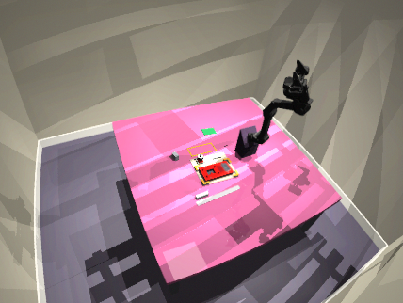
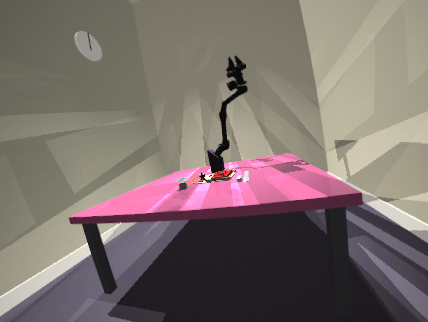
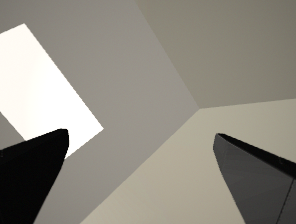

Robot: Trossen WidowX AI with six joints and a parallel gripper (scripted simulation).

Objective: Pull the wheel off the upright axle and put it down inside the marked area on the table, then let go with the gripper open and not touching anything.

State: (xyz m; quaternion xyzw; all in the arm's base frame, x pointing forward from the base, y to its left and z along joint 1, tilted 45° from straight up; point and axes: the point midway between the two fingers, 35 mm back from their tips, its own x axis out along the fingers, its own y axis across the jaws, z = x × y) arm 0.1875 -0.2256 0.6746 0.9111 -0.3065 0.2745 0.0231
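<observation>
Right now the small wheel is 790 mm below my gripper tip, 300 mm to the right of it and 250 mm ahead of it. Round my gripper tip: grey block 810 mm below, 400 mm ahead, 360 mm to the right; green patch 830 mm below, 580 mm to the right, 80 mm ahead.
</observation>
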